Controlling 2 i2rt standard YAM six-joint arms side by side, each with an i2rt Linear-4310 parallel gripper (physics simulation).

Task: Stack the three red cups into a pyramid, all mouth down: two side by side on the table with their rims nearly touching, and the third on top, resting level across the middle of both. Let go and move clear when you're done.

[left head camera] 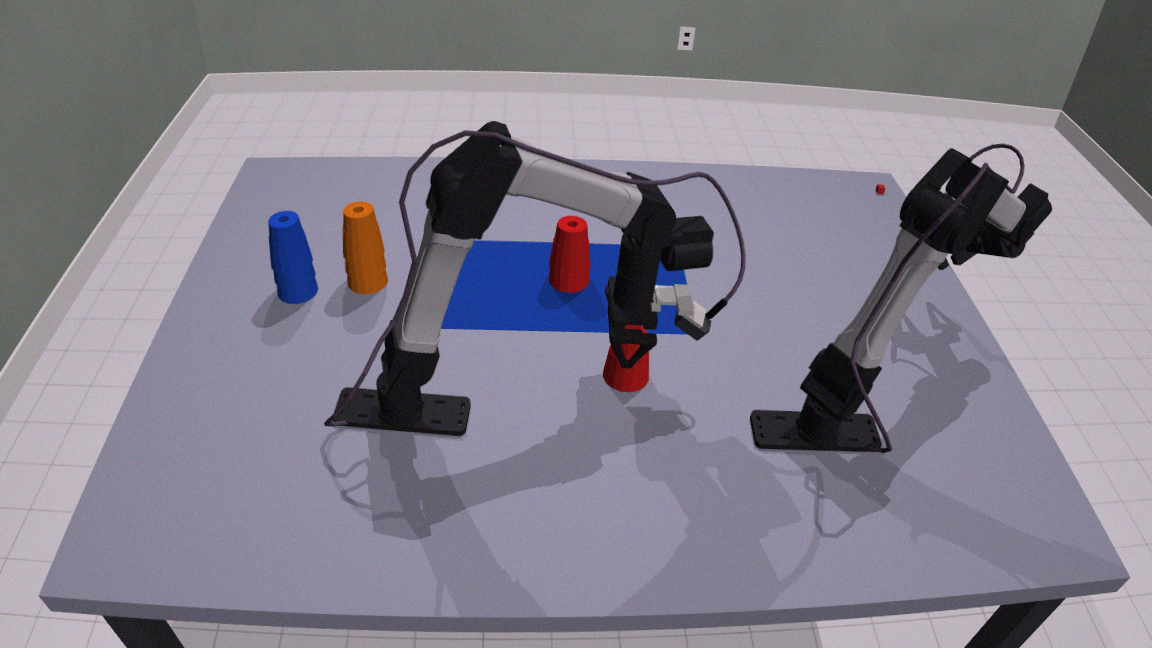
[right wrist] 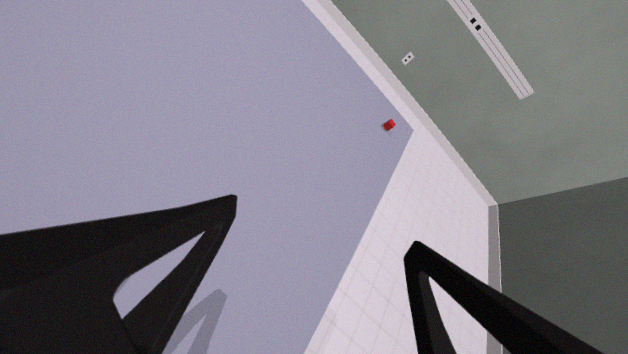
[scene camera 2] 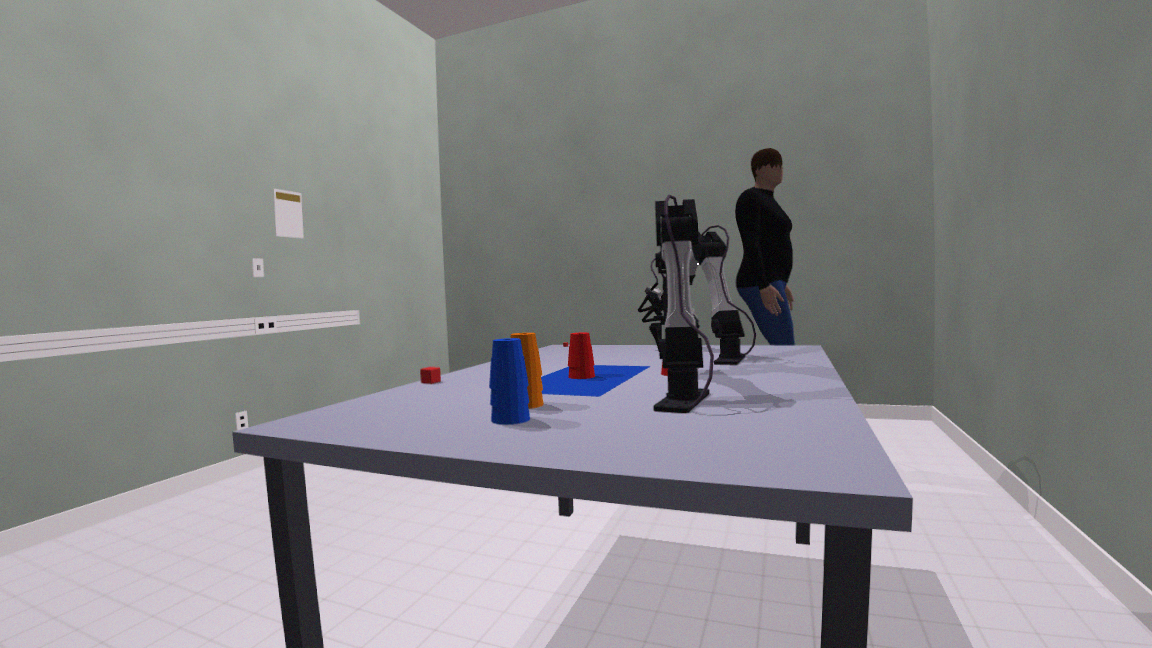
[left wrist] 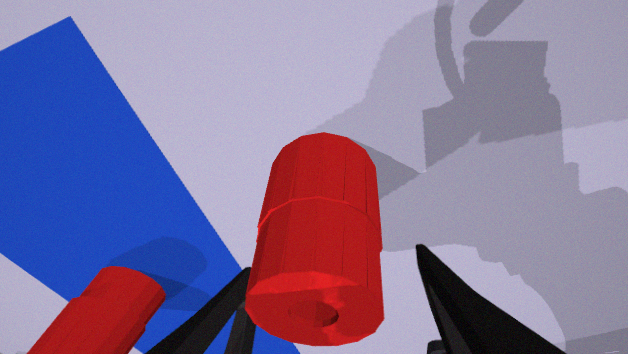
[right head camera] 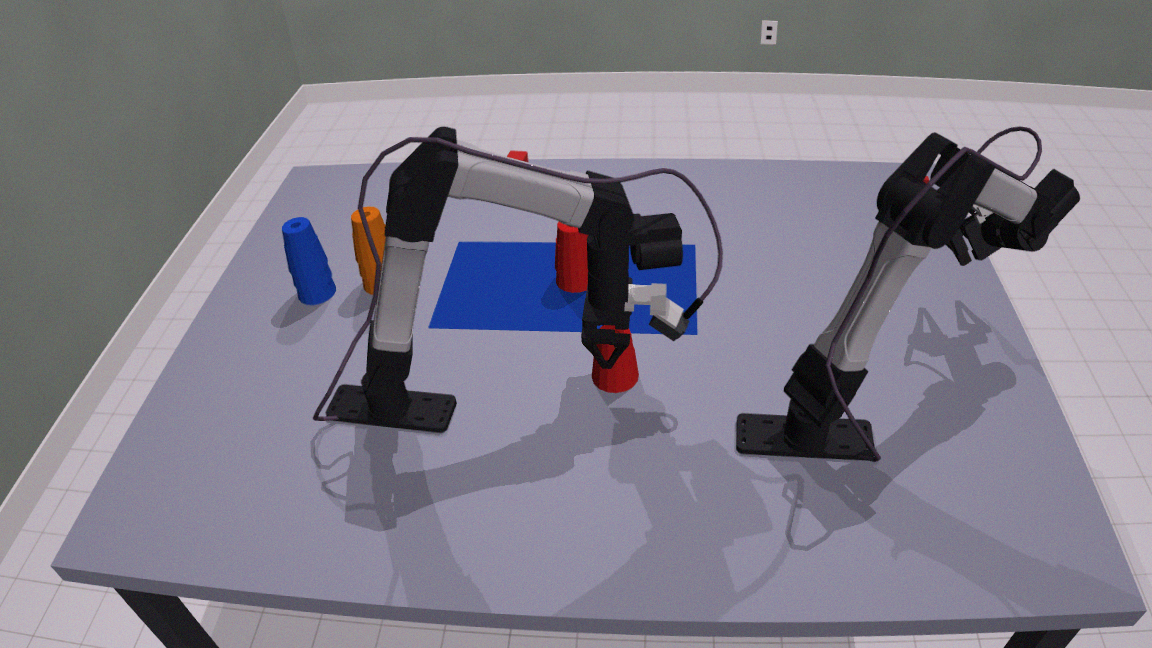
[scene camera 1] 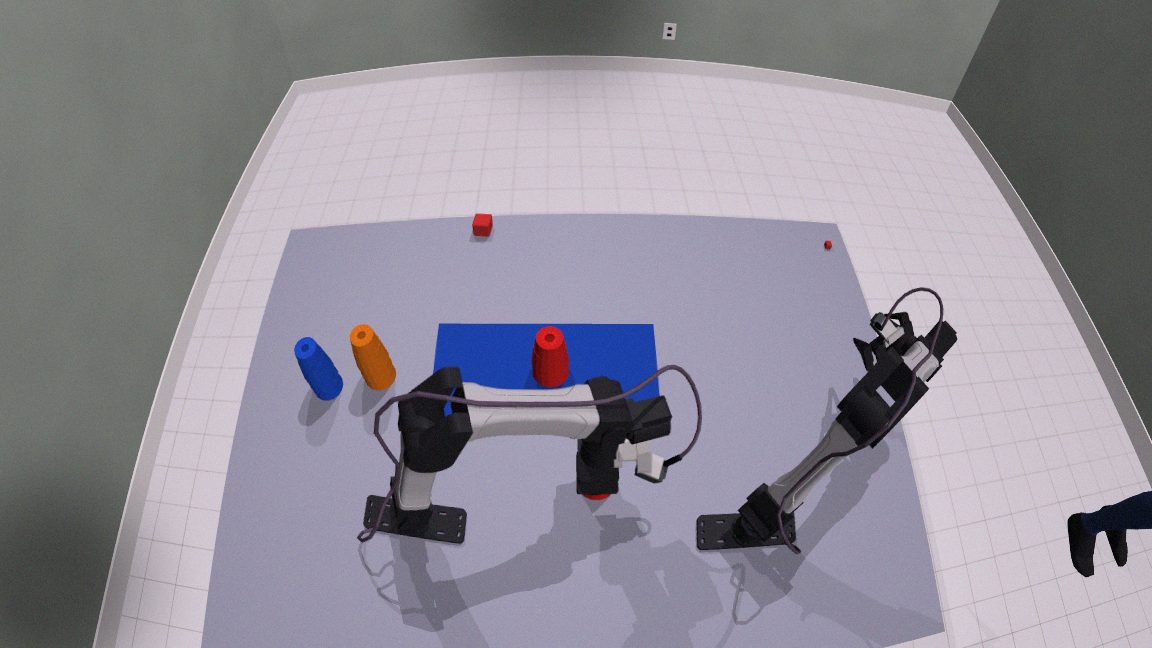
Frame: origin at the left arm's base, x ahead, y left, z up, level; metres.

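Seen in the pictures: left gripper, fingertip midpoint: [left head camera: 624,348] [left wrist: 330,265] [right head camera: 608,349] [scene camera 1: 593,473]; right gripper, fingertip midpoint: [right wrist: 324,228] [scene camera 2: 640,316] [right head camera: 965,225] [scene camera 1: 869,328]; left arm's base at its link origin: [left head camera: 402,413] [scene camera 2: 683,401] [right head camera: 391,409] [scene camera 1: 414,520]; right arm's base at its link origin: [left head camera: 815,433] [scene camera 2: 730,360] [right head camera: 804,438] [scene camera 1: 746,530].
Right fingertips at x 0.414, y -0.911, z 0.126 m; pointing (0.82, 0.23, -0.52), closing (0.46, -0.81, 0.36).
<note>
Pixels of each thing's middle, then the offset from my right fingertips to it. Level surfaces: height alone.
- blue mat at its surface level: 0.126 m down
- orange cup stack at the middle of its body: [left head camera: 362,230] [right head camera: 371,234] [scene camera 1: 367,345] [scene camera 2: 522,355] 1.037 m left, 0.103 m back, 0.019 m down
- blue cup stack at the middle of its body: [left head camera: 288,239] [right head camera: 303,244] [scene camera 2: 505,363] [scene camera 1: 312,357] 1.157 m left, 0.143 m back, 0.019 m down
- smaller red cube at the middle of its body: [right wrist: 389,125] [left head camera: 880,189] 0.012 m right, 0.344 m ahead, 0.118 m down
A red cup shape [left head camera: 626,377] [right head camera: 614,378] [left wrist: 315,240] stands mouth down on the table, with a ridge around its side. My left gripper [left head camera: 629,360] [right head camera: 609,361] [left wrist: 330,265] is open around it; in the left wrist view a gap shows between the cup and the right-hand finger. Another red cup shape [left head camera: 569,257] [scene camera 1: 550,358] [scene camera 2: 580,356] [left wrist: 102,312] stands mouth down on the blue mat [left head camera: 507,298] [scene camera 1: 475,346], also ridged. I cannot tell how many cups are nested in each. My right gripper [right wrist: 324,228] is open and empty, raised at the table's right side.
An orange cup stack [left head camera: 364,249] [scene camera 1: 372,358] and a blue cup stack [left head camera: 291,257] [scene camera 1: 319,370] stand at the left. A red cube [scene camera 1: 482,224] lies near the far edge; a smaller red cube [left head camera: 880,189] [right wrist: 389,125] lies near the far right corner.
</note>
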